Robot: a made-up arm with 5 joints. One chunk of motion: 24 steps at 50 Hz.
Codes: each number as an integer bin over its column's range. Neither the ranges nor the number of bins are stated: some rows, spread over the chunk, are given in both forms.
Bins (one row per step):
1: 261 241 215 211 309 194
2: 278 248 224 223 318 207
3: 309 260 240 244 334 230
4: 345 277 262 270 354 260
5: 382 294 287 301 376 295
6: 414 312 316 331 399 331
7: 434 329 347 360 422 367
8: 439 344 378 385 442 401
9: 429 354 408 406 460 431
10: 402 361 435 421 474 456
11: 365 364 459 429 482 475
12: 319 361 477 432 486 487
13: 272 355 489 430 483 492
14: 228 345 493 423 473 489
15: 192 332 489 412 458 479
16: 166 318 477 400 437 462
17: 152 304 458 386 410 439
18: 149 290 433 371 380 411
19: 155 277 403 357 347 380
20: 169 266 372 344 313 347
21: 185 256 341 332 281 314
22: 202 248 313 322 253 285
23: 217 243 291 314 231 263
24: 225 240 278 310 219 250
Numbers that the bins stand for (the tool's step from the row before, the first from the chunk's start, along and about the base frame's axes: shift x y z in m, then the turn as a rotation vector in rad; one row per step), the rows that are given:
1: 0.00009 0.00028 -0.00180 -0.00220 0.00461 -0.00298
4: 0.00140 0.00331 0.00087 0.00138 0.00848 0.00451
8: 0.00287 0.00895 0.00745 0.00836 0.01606 0.02051
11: 0.00171 0.01063 0.01205 0.01103 0.01950 0.02891
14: -0.00043 0.00903 0.01398 0.01066 0.01873 0.03050
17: -0.00162 0.00558 0.01199 0.00842 0.01330 0.02483
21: -0.00110 0.00154 0.00535 0.00514 0.00220 0.01064
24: -0.00048 0.00020 0.00178 0.00381 -0.00314 0.00338
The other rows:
2: 0.00035 0.00087 -0.00129 -0.00147 0.00538 -0.00150
3: 0.00084 0.00188 -0.00038 -0.00020 0.00676 0.00111
5: 0.00198 0.00474 0.00229 0.00326 0.01038 0.00848
6: 0.00248 0.00625 0.00393 0.00508 0.01236 0.01257
7: 0.00279 0.00768 0.00569 0.00684 0.01434 0.01666
9: 0.00272 0.00979 0.00915 0.00963 0.01761 0.02392
10: 0.00229 0.01038 0.01069 0.01054 0.01881 0.02676
12: 0.00099 0.01038 0.01307 0.01121 0.01985 0.03028
13: 0.00026 0.00987 0.01375 0.01109 0.01959 0.03084
15: -0.00099 0.00794 0.01375 0.00999 0.01744 0.02937
16: -0.00140 0.00676 0.01307 0.00927 0.01563 0.02744
18: -0.00167 0.00440 0.01057 0.00751 0.01072 0.02165
19: -0.00157 0.00331 0.00887 0.00666 0.00788 0.01813
20: -0.00135 0.00238 0.00711 0.00587 0.00495 0.01439
22: -0.00084 0.00087 0.00376 0.00453 -0.00022 0.00735
23: -0.00060 0.00045 0.00251 0.00405 -0.00211 0.00485

